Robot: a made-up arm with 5 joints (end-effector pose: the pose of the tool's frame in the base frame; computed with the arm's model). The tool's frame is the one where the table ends.
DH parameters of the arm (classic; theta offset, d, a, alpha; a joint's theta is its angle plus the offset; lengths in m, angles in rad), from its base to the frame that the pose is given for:
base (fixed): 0.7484 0 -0.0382 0
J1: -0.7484 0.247 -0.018 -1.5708
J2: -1.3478 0 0.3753 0
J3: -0.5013 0 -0.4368 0
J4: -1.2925 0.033 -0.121 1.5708
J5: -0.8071 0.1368 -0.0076 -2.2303
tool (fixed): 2.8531 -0.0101 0 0
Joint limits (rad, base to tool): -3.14..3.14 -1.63..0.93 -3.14..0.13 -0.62..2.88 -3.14..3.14
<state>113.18 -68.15 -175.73 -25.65 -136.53</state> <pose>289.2 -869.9 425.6 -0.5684 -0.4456 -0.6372 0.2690</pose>
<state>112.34 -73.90 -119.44 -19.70 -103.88</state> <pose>211.9 -724.8 864.5 0.2539 0.7649 0.5896 0.0536</pose>
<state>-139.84 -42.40 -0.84 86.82 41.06</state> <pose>-138.8 -153.2 156.8 0.0902 0.4953 -0.7814 0.3687</pose>
Working (the frame after each row of the table, in the pose's form):
after base (fixed): -28.0 -26.0 0.0 0.0000 0.0000 0.3655 0.9308
after J1: -14.2 -14.4 247.0 -0.2428 0.6641 -0.6641 0.2428
after J2: 127.5 105.3 573.2 0.6961 -0.1241 0.5438 0.4520
after J3: -159.2 -136.7 349.5 0.7048 0.0576 0.4105 0.5758
after J4: -204.9 -218.4 266.1 -0.8721 -0.3188 -0.3486 0.1274
after J5: -136.5 -161.7 161.8 0.4772 -0.1604 0.4772 0.7203

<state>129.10 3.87 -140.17 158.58 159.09</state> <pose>-265.7 220.4 818.8 -0.5486 -0.2316 -0.0349 0.8026</pose>
Working (the frame after each row of the table, in the pose's form):
after base (fixed): -28.0 -26.0 0.0 0.0000 0.0000 0.3655 0.9308
after J1: -16.6 -40.0 247.0 -0.3039 -0.6385 0.6385 0.3039
after J2: -84.4 43.5 606.6 0.1377 -0.6936 0.3306 0.6251
after J3: -212.7 201.3 993.1 0.7036 0.0699 -0.5901 0.3895
after J4: -309.0 267.4 947.2 0.8859 -0.4216 0.1745 0.0830
after J5: -269.1 229.5 821.8 0.1503 -0.5762 -0.7993 0.0808

